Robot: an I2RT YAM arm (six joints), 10 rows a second.
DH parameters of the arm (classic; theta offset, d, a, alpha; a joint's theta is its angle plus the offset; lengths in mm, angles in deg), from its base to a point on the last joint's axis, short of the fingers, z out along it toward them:
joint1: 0 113.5 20 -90
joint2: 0 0 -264 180
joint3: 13.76 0 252.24 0
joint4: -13.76 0 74 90
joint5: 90 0 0 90
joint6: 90 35.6 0 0
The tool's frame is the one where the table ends.
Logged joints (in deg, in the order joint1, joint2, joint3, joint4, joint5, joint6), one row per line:
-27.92 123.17 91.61 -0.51 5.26 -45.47
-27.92 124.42 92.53 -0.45 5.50 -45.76
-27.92 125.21 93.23 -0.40 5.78 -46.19
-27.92 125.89 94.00 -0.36 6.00 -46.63
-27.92 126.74 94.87 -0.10 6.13 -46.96
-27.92 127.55 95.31 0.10 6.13 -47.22
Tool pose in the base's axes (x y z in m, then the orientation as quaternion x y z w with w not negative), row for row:
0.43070 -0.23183 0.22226 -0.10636 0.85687 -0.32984 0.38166
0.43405 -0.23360 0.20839 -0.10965 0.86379 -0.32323 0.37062
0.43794 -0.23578 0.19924 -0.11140 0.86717 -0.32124 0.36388
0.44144 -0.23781 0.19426 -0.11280 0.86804 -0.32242 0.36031
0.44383 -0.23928 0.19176 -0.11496 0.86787 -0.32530 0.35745
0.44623 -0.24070 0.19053 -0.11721 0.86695 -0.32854 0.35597
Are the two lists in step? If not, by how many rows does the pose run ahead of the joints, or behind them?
The pose runs 2 rows behind the joints: the pose in row i belongs to the joints in row i - 2.
